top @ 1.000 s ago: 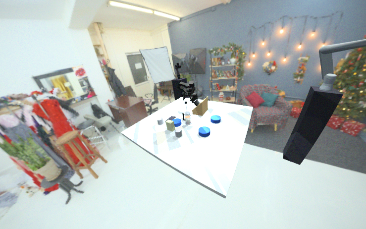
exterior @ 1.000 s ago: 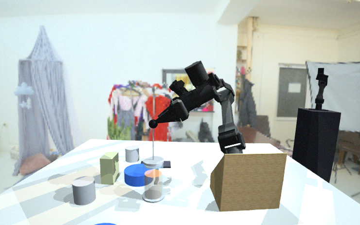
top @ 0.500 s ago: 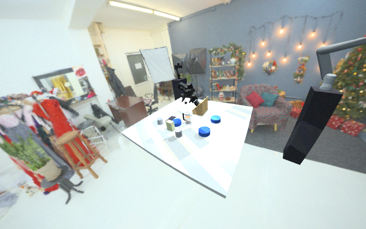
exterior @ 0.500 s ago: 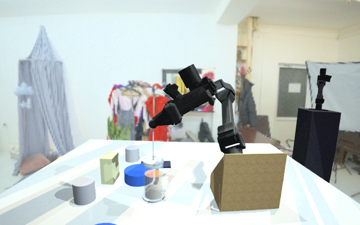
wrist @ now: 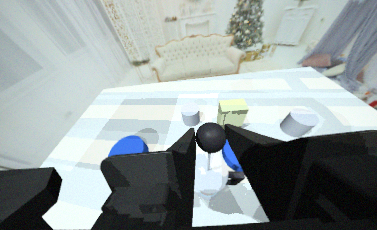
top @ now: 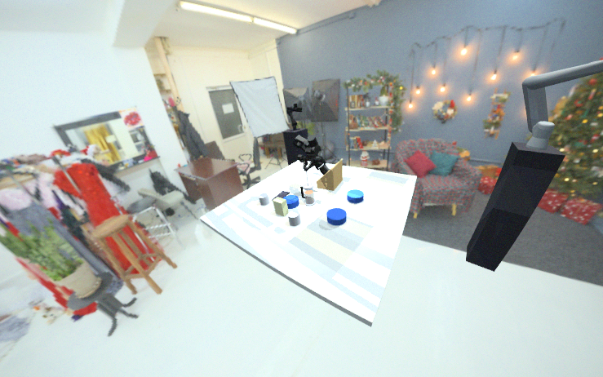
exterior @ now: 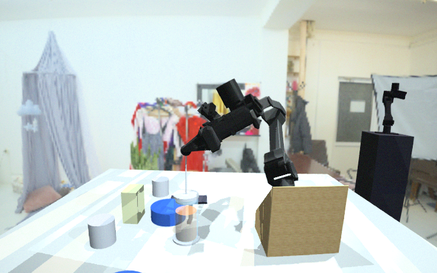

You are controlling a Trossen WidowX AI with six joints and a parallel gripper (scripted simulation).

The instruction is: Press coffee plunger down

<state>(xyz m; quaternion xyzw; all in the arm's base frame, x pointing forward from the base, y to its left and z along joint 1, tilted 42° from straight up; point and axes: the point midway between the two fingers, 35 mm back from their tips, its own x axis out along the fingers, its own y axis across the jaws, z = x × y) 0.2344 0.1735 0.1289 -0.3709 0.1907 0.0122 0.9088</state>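
The coffee press is 1 cm behind my gripper tip, 2 cm to the right of it and 14 cm below it. Also, from my gripper tip: dark flat tile: 5 cm ahead, 26 cm to the right, 27 cm below.
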